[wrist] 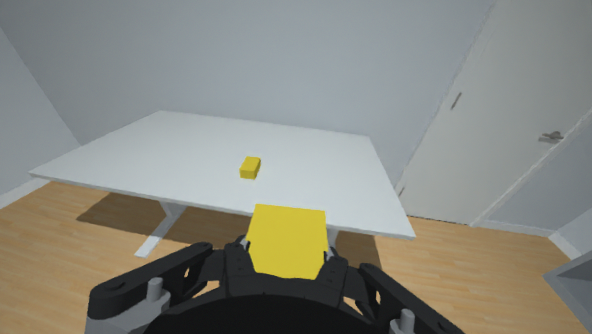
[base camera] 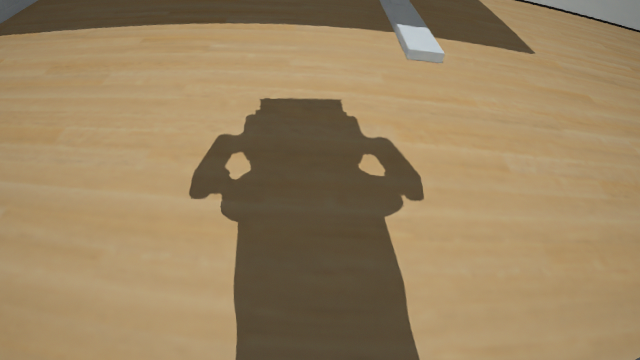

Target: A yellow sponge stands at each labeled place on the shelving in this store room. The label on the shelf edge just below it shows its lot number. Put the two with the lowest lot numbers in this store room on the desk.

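Places are measured from the arm's base along level axes (x ahead, y left, z up), in centimetres.
Where they show: gripper, fingertip midpoint: [wrist: 286, 246].
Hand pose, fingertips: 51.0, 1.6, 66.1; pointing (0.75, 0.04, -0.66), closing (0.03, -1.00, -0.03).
Note:
Each offset is from my fingertips to the top centre of the thing, as dx, dy, dz. Level surfaces: height alone.
My gripper [wrist: 286, 246] is shut on a yellow sponge {-2.9, -0.1, +3.0} [wrist: 288, 240], which shows upright between the fingertips in the wrist view. A white desk {dz -33.7} [wrist: 320, 165] stands ahead against the wall. Another yellow sponge {+50.0, +21.5, -29.2} [wrist: 250, 168] lies on the desk top, left of the middle of the view and towards the desk's front half. The held sponge is in front of the desk's front edge in the view and appears apart from the desk. In the base view a white foot [base camera: 422, 45] of the desk shows at the top. No shelf label is readable in these views.
A door [wrist: 490, 120] with a handle is in the wall right of the desk. Part of a grey shelf unit [wrist: 575, 275] shows at the right edge. The robot's shadow falls on the wooden floor {dz -105.7} [base camera: 125, 275] ahead of the base.

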